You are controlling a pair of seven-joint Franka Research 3 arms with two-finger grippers.
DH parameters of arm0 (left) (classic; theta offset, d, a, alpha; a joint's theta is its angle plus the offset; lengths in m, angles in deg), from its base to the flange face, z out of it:
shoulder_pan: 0 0.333 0 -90
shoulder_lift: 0 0 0 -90
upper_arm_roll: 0 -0.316 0.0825 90
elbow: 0 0 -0.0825 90
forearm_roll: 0 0.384 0 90
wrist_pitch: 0 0 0.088 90
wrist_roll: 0 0.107 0 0
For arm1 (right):
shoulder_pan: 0 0.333 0 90
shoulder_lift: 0 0 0 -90
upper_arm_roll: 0 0.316 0.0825 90
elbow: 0 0 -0.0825 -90
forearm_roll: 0 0.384 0 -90
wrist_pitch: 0 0 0.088 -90
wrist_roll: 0 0.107 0 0
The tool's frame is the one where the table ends.
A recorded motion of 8 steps. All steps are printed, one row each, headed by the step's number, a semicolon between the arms.
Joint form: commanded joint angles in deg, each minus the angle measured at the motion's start. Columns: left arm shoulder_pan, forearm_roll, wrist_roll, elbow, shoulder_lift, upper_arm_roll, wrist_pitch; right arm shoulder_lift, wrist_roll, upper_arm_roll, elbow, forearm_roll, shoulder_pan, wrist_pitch.
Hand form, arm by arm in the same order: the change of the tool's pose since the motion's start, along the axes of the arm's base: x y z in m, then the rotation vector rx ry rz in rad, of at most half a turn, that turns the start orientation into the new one. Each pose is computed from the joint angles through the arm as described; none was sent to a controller.
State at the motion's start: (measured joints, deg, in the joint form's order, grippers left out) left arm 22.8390 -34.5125 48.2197 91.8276 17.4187 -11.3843 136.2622; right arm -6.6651 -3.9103 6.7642 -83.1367 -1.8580 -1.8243 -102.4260
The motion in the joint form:
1: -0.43 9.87 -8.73 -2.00 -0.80 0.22 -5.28; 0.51 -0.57 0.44 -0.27 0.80 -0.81 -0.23
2: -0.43 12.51 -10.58 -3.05 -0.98 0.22 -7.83; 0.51 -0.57 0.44 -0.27 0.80 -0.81 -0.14
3: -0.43 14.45 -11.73 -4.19 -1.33 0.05 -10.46; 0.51 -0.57 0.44 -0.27 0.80 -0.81 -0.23
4: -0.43 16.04 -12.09 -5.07 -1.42 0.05 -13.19; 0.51 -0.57 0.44 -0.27 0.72 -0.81 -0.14
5: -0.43 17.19 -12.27 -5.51 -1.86 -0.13 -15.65; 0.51 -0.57 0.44 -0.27 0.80 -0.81 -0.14
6: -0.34 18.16 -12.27 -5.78 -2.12 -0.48 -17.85; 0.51 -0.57 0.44 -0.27 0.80 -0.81 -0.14
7: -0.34 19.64 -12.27 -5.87 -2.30 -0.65 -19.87; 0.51 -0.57 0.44 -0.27 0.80 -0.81 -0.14
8: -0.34 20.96 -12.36 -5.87 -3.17 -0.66 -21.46; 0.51 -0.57 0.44 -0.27 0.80 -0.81 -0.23
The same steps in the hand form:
1: 0.0022 -0.0118 0.0158 0.0164 0.1117 0.0225; -0.0022 -0.0029 0.0036 0.0121 -0.0072 0.0034
2: 0.0014 -0.0140 0.0219 0.0220 0.1501 0.0225; -0.0023 -0.0029 0.0034 0.0120 -0.0056 0.0034
3: -0.0011 -0.0150 0.0306 0.0270 0.1803 0.0201; -0.0022 -0.0029 0.0036 0.0121 -0.0072 0.0034
4: -0.0025 -0.0173 0.0338 0.0293 0.2171 0.0055; -0.0023 -0.0030 0.0034 0.0106 -0.0057 0.0034
5: -0.0066 -0.0184 0.0378 0.0282 0.2479 -0.0046; -0.0023 -0.0029 0.0034 0.0120 -0.0056 0.0034
6: -0.0119 -0.0166 0.0388 0.0258 0.2795 -0.0104; -0.0023 -0.0029 0.0034 0.0120 -0.0056 0.0034
7: -0.0158 -0.0166 0.0375 0.0298 0.3174 -0.0200; -0.0023 -0.0029 0.0034 0.0120 -0.0056 0.0034
8: -0.0212 -0.0186 0.0441 0.0385 0.3381 -0.0267; -0.0022 -0.0029 0.0036 0.0121 -0.0072 0.0034

